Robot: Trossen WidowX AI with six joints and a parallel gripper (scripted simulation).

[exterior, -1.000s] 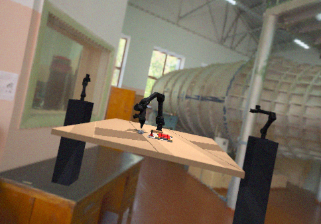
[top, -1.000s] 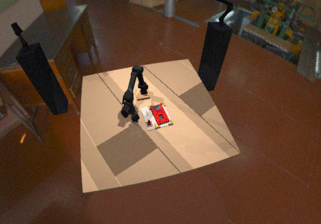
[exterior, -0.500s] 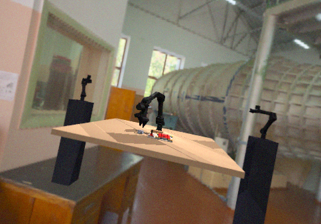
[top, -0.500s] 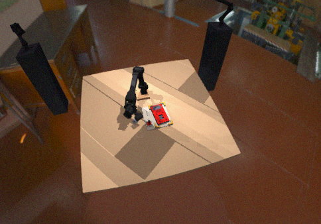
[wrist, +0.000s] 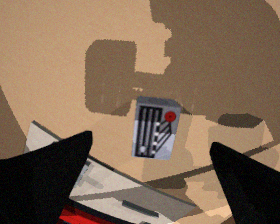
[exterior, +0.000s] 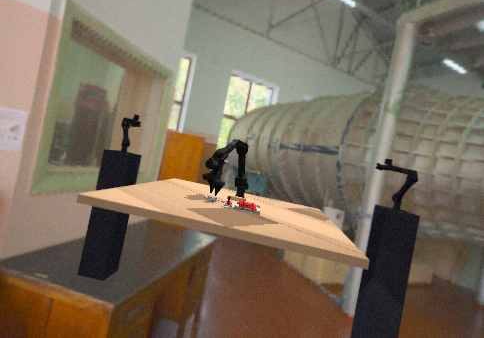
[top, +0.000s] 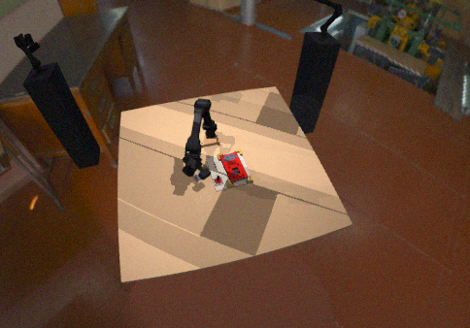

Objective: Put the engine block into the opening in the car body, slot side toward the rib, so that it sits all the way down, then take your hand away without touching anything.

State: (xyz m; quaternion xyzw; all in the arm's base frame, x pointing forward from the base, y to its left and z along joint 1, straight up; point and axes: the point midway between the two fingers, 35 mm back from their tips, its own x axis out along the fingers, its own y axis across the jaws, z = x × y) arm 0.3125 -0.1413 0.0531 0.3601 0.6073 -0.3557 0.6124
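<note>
Now: the engine block 30 mm below my gripper tip.
</note>
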